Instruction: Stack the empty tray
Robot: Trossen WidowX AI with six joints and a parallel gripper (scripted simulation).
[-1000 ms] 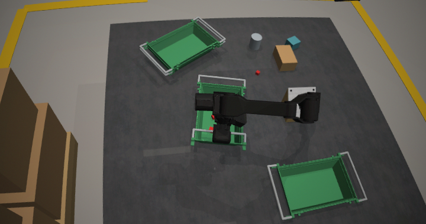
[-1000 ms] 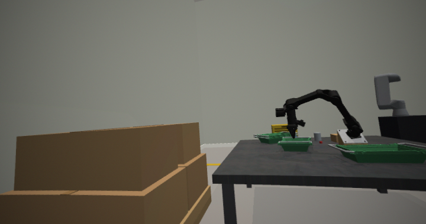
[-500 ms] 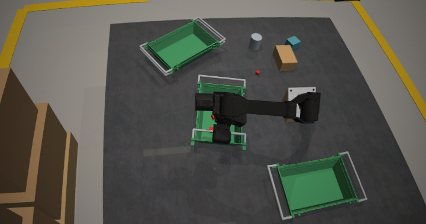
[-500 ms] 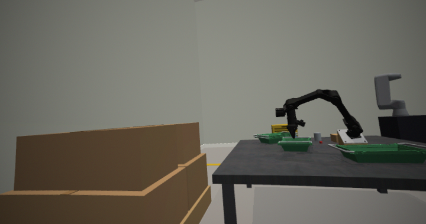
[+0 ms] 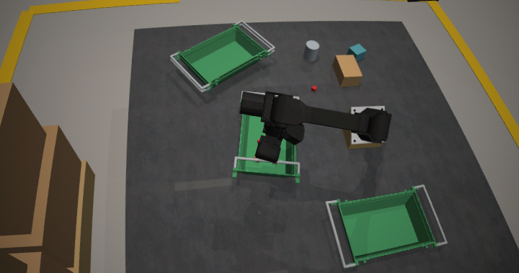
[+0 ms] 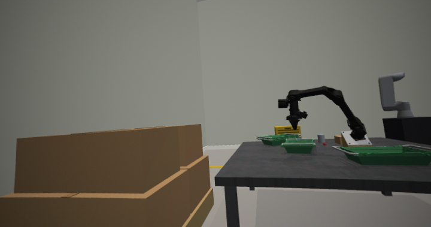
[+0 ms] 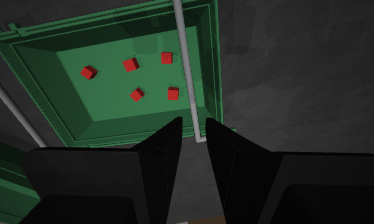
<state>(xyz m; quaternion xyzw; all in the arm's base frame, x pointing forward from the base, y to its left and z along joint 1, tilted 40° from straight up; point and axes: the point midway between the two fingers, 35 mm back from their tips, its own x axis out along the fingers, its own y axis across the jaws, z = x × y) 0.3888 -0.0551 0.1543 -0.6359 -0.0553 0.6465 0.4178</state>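
My gripper tip is 310 mm past the green tray, 290 mm to the right of it and 110 mm above it. Also, from my gripper tip: grey cylinder 340 mm behind, 480 mm to the right, 120 mm below; then tan box 450 mm behind, 350 mm to the right, 130 mm below; then red block 290 mm behind, 300 mm to the right, 150 mm below.
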